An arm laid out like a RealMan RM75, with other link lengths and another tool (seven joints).
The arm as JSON. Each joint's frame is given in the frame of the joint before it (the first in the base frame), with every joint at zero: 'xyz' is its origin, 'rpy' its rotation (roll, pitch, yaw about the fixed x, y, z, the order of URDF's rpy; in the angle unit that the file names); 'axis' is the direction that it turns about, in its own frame. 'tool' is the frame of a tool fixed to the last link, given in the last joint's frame.
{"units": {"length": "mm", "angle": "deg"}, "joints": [
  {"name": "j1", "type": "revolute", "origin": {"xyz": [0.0, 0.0, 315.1], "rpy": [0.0, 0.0, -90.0]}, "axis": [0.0, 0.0, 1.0]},
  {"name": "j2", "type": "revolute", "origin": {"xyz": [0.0, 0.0, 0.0], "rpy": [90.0, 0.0, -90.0]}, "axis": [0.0, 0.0, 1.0]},
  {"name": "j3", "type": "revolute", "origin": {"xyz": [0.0, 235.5, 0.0], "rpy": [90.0, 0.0, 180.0]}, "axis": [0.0, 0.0, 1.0]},
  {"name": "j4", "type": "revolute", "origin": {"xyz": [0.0, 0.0, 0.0], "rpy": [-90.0, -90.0, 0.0]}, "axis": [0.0, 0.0, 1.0]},
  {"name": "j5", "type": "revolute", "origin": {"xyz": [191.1, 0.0, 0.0], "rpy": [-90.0, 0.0, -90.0]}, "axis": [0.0, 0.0, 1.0]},
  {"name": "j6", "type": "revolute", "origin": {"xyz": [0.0, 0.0, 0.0], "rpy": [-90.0, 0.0, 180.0]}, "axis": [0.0, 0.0, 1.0]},
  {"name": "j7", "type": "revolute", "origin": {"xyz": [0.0, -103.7, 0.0], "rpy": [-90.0, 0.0, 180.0]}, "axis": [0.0, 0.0, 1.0]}
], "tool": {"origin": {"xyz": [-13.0, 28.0, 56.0], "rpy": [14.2, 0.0, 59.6]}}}
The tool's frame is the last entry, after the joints.
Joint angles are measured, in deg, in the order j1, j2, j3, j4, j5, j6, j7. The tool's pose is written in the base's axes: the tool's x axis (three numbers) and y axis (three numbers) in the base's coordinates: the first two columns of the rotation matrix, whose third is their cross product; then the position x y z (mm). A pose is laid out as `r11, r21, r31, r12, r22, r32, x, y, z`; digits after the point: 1 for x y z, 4 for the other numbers.
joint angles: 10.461 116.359 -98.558 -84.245 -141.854 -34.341 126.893
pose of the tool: -0.3643, 0.6417, 0.6749, 0.9260, 0.3268, 0.1890, 215.8, 359.3, 94.6
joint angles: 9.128 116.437 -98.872 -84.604 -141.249 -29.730 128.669
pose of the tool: -0.3254, 0.5928, 0.7367, 0.9360, 0.3125, 0.1619, 215.4, 360.2, 101.7
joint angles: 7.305 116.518 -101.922 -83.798 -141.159 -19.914 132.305
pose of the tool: -0.2711, 0.5083, 0.8174, 0.9425, 0.3127, 0.1182, 212.6, 359.4, 103.7
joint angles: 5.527 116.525 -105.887 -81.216 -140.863 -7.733 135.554
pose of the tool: -0.2129, 0.4103, 0.8867, 0.9437, 0.3215, 0.0778, 214.1, 355.9, 103.5
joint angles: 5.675 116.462 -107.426 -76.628 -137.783 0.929 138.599
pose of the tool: -0.1114, 0.3457, 0.9317, 0.9579, 0.2871, 0.0080, 226.7, 356.0, 103.5
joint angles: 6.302 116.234 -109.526 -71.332 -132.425 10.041 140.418
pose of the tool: -0.0065, 0.2722, 0.9622, 0.9662, 0.2496, -0.0640, 242.4, 354.7, 103.2
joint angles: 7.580 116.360 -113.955 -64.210 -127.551 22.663 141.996
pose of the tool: 0.0585, 0.1736, 0.9831, 0.9668, 0.2355, -0.0992, 257.3, 349.6, 99.1
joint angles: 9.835 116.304 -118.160 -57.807 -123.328 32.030 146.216
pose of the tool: 0.1343, 0.1082, 0.9850, 0.9618, 0.2250, -0.1559, 268.5, 346.5, 93.6
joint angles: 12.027 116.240 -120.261 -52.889 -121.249 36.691 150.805
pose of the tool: 0.1895, 0.0780, 0.9788, 0.9557, 0.2142, -0.2020, 277.9, 346.9, 90.4
